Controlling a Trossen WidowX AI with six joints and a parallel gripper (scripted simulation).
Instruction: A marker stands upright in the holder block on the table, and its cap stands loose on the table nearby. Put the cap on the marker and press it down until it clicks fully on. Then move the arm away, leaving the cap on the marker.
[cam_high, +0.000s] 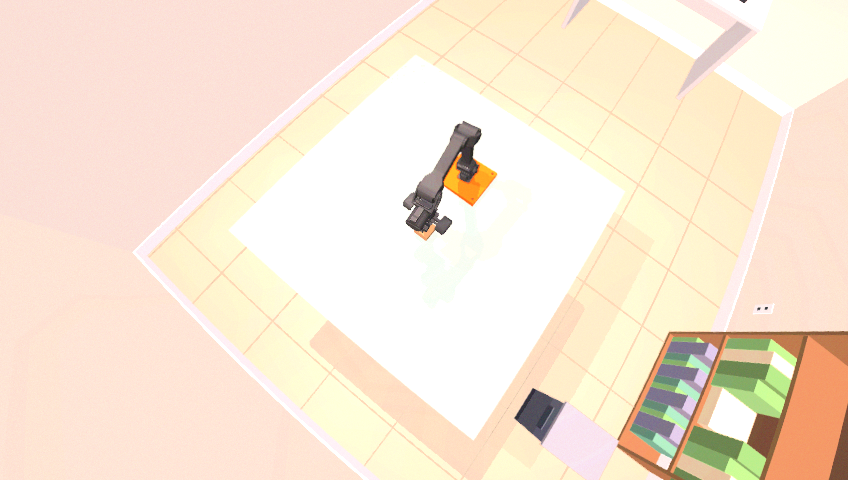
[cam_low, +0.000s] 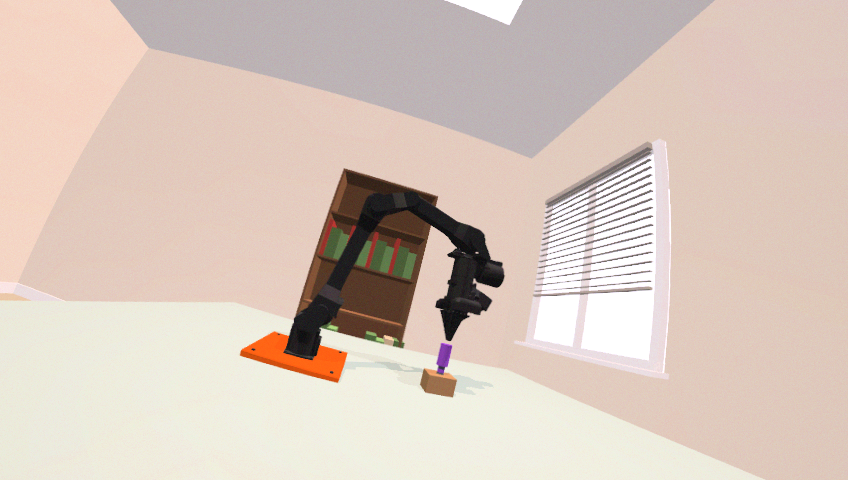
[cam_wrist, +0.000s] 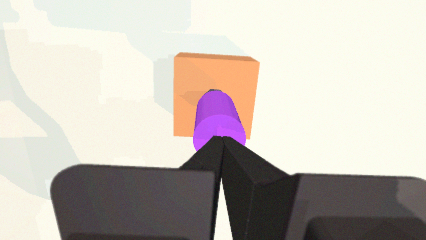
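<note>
Now: gripper tip 3 cm above the purple cap. The rest, counted from my gripper tip: tan holder block (10 cm below); dark marker (4 cm below).
</note>
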